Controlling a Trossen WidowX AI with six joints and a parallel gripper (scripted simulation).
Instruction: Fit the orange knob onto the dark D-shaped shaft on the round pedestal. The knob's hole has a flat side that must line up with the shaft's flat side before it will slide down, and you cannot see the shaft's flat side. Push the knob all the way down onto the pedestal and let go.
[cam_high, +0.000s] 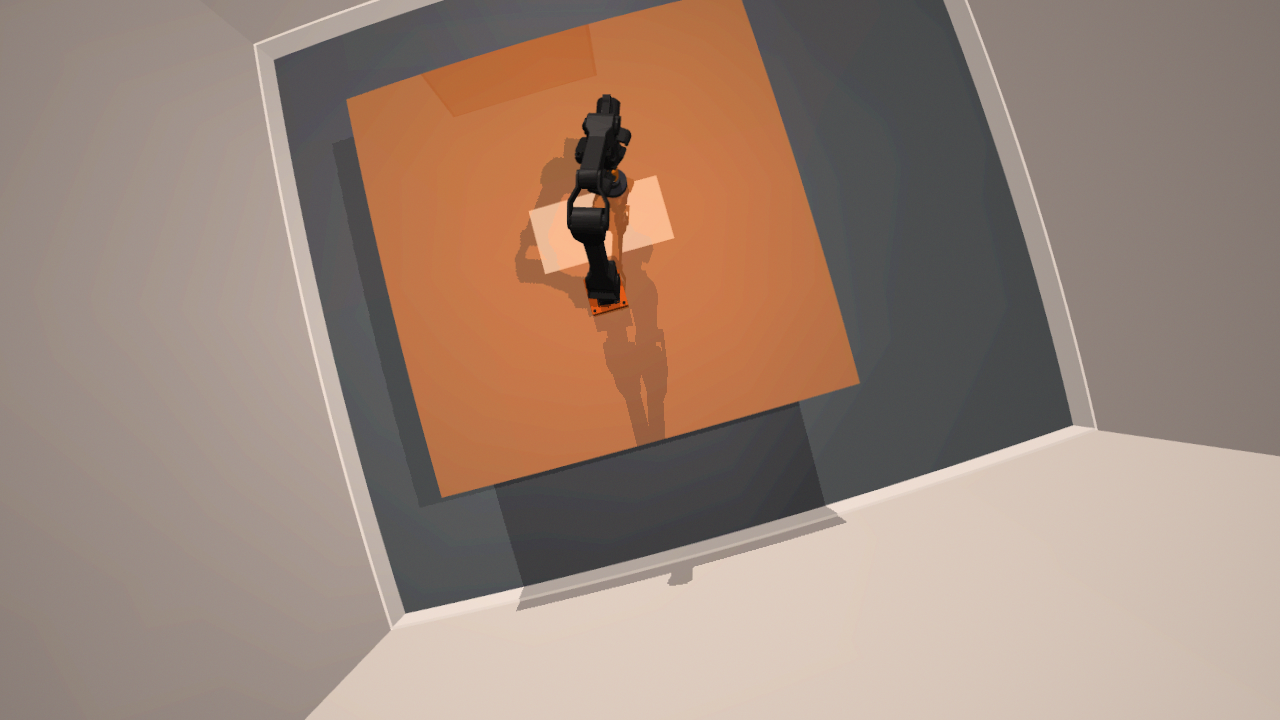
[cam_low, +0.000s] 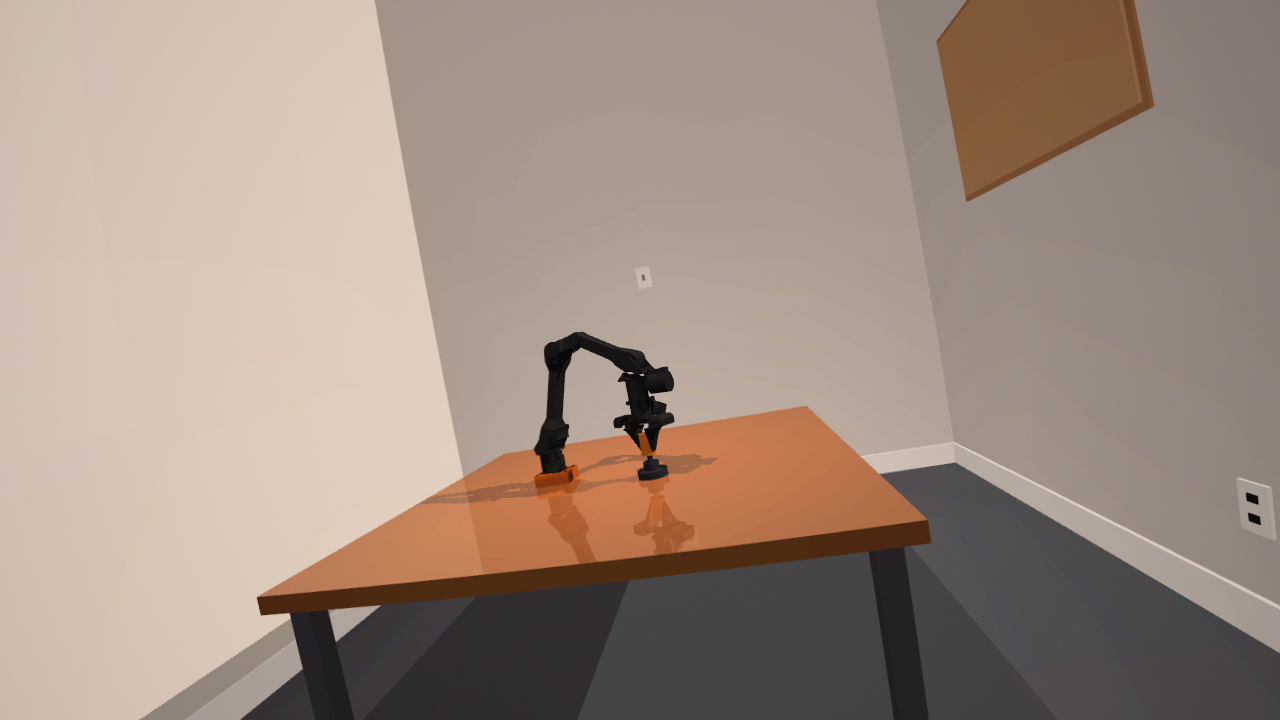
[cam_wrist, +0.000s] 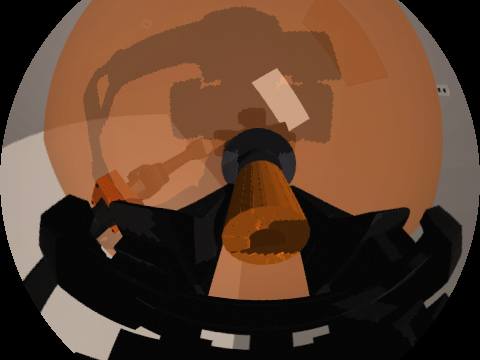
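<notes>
The orange knob is 20 mm above my gripper tip. Also, from my gripper tip: dark round pedestal 40 mm below.
</notes>
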